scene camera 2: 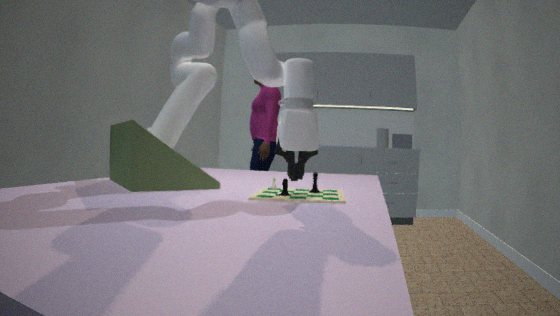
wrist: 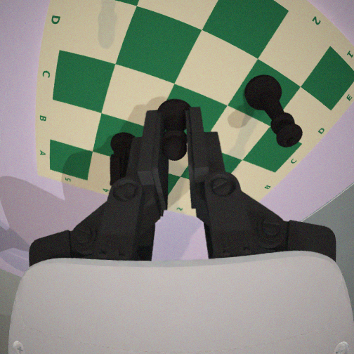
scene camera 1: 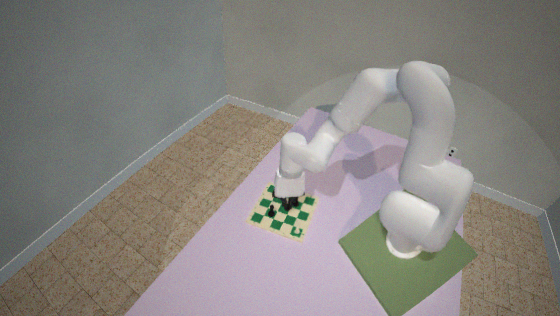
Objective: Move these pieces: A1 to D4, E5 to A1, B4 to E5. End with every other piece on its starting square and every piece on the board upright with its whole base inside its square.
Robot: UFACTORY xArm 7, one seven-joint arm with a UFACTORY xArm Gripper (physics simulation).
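Pixels of known places: gripper, fingertip midpoint: (scene camera 2: 295, 178) (scene camera 1: 287, 206); arm's base at its link origin: (scene camera 2: 156, 148) (scene camera 1: 405, 239).
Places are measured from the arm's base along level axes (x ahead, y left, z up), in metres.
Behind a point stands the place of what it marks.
Note:
The green and cream chessboard (scene camera 1: 262, 220) @[x 0.463, y 0.151, z -0.104 m] (scene camera 2: 300, 201) @[x 0.465, y -0.043, z -0.108 m] (wrist: 220, 62) lies on the table. My gripper (scene camera 1: 287, 207) @[x 0.414, y 0.067, z -0.069 m] (scene camera 2: 296, 175) @[x 0.414, y 0.067, z -0.069 m] (wrist: 175, 130) is shut on a black piece (wrist: 174, 145), held upright above the middle of the board. A black piece (scene camera 2: 285, 188) @[x 0.410, y 0.009, z -0.087 m] (wrist: 122, 142) stands on B4, close beside the left finger in the wrist view, which partly covers it. A taller black piece (scene camera 1: 271, 211) @[x 0.453, y 0.111, z -0.082 m] (scene camera 2: 315, 184) @[x 0.457, y 0.103, z -0.083 m] (wrist: 263, 92) stands upright on D2. A small white piece (scene camera 1: 297, 231) @[x 0.333, y 0.119, z -0.094 m] (scene camera 2: 274, 183) @[x 0.339, y 0.113, z -0.089 m] stands on E5; part of it shows pale at the wrist view's top edge (wrist: 106, 30).
The board lies on a lilac table (scene camera 1: 240, 275) @[x 0.389, y 0.361, z -0.110 m] (scene camera 2: 200, 250) @[x 0.487, y -0.469, z -0.110 m]. A green slab (scene camera 1: 370, 270) @[x 0.053, y 0.117, z -0.077 m] (scene camera 2: 155, 165) @[x 0.098, y -0.111, z -0.043 m] is by the arm's base. A person in a pink top (scene camera 2: 265, 112) stands beyond the table, with grey cabinets (scene camera 2: 370, 80) behind.

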